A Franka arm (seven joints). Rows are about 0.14 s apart.
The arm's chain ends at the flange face. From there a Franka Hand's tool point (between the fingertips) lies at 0.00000 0.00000 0.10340 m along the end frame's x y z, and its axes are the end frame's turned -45 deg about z.
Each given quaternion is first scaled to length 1.
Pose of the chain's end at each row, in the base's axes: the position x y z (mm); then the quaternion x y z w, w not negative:
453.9 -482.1 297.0 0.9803 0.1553 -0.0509 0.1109
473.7 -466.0 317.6 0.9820 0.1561 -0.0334 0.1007
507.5 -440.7 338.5 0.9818 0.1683 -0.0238 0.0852
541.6 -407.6 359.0 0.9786 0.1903 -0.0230 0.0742
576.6 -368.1 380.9 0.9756 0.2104 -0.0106 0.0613
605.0 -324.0 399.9 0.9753 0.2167 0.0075 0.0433
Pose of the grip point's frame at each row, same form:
447.1 -506.2 196.7 0.8463 0.5186 -0.0895 0.0830
470.2 -487.5 216.5 0.8475 0.5200 -0.0694 0.0803
505.6 -458.8 236.7 0.8426 0.5312 -0.0546 0.0696
539.9 -423.5 256.8 0.8313 0.5503 -0.0496 0.0598
577.1 -380.9 278.3 0.8208 0.5677 -0.0333 0.0526
608.5 -332.4 296.9 0.8181 0.5734 -0.0096 0.0429

